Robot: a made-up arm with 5 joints. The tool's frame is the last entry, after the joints. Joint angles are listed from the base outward. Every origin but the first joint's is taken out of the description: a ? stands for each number. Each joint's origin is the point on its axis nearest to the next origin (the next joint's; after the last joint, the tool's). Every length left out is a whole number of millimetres.
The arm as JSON. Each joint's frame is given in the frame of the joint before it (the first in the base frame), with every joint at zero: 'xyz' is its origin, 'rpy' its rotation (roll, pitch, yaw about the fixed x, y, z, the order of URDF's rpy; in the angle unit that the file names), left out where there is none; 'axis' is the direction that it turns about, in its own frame. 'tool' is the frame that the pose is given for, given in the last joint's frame.
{
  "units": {
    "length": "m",
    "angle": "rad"
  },
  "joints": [
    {
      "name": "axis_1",
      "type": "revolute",
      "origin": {
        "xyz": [
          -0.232,
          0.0,
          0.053
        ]
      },
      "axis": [
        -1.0,
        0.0,
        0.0
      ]
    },
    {
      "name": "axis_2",
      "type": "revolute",
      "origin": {
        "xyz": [
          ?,
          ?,
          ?
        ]
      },
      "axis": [
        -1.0,
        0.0,
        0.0
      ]
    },
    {
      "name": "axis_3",
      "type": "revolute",
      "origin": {
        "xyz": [
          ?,
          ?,
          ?
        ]
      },
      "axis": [
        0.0,
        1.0,
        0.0
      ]
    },
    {
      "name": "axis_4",
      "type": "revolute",
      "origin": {
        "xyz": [
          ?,
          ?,
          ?
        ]
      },
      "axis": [
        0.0,
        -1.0,
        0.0
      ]
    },
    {
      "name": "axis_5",
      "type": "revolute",
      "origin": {
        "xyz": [
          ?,
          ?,
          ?
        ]
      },
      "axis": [
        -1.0,
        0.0,
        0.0
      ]
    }
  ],
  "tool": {
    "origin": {
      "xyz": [
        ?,
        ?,
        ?
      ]
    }
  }
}
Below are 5 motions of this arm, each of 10 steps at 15 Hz.
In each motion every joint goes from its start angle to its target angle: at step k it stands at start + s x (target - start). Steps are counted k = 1, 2, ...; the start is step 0. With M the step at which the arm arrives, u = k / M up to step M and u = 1 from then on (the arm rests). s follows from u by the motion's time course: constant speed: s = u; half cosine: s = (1 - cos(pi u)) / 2; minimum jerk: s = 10 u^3 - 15 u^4 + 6 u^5.
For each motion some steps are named. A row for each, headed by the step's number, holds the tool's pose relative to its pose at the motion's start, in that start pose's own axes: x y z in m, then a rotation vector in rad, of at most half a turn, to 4 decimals.
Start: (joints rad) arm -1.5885 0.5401 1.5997 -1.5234 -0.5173
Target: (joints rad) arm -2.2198 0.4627 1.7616 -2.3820 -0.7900
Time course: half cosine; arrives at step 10
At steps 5, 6, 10:
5: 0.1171 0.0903 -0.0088 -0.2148 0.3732 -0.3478
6: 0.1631 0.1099 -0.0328 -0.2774 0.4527 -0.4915
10: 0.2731 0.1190 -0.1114 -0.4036 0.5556 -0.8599

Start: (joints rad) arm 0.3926 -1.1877 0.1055 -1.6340 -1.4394
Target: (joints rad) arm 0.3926 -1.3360 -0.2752 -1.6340 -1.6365
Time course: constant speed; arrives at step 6
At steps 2, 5, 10:
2: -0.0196 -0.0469 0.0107 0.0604 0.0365 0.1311
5: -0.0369 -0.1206 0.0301 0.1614 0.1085 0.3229
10: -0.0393 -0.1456 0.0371 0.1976 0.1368 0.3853

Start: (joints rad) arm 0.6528 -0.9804 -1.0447 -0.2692 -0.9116
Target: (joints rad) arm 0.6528 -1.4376 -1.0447 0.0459 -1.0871
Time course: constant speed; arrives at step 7
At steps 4, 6, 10:
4: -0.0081 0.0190 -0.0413 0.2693 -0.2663 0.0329
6: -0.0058 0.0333 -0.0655 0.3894 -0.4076 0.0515
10: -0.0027 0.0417 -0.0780 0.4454 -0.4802 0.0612

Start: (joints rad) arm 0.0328 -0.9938 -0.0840 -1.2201 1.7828
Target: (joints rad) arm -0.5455 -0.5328 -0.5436 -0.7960 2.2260
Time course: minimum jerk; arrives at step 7
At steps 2, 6, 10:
2: -0.0170 0.0379 0.0043 -0.0559 0.0164 -0.1277
6: -0.0379 0.2756 0.0454 -0.3154 0.2898 -0.8194
10: -0.0365 0.2823 0.0471 -0.3206 0.3018 -0.8371

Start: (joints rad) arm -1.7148 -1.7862 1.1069 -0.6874 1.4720
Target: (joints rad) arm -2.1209 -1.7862 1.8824 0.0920 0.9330
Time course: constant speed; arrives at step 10
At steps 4, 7, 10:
4: 0.0210 -0.0439 -0.0111 0.1793 -0.1556 0.0310
7: 0.0454 -0.0725 -0.0103 0.3122 -0.2677 0.0763
10: 0.0736 -0.0951 -0.0007 0.4427 -0.3740 0.1402

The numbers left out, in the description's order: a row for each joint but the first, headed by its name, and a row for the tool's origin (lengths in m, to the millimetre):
axis_2: 0.0 0.059 -0.004
axis_3: 0.0 0.053 -0.098
axis_4: -0.113 0.0 0.138
axis_5: -0.242 0.0 0.206
tool: 0.0 0.057 -0.056

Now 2 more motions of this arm.
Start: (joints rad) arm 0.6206 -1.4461 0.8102 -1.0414 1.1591
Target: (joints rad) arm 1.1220 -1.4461 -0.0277 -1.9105 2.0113
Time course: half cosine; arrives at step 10
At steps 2, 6, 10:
2: 0.0044 0.0112 -0.0002 -0.0680 0.0439 -0.0139
6: 0.0511 0.0603 0.0024 -0.4590 0.3170 -0.0218
10: 0.0942 0.0710 0.0013 -0.6891 0.4885 0.0382

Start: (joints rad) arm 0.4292 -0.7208 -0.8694 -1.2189 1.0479
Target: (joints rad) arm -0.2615 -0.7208 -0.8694 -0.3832 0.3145
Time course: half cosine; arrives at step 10
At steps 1, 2, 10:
1: -0.0030 0.0037 -0.0018 0.0339 -0.0152 -0.0148
2: -0.0112 0.0149 -0.0063 0.1328 -0.0593 -0.0571
10: -0.0595 0.1508 0.0402 1.3991 -0.6328 -0.5797

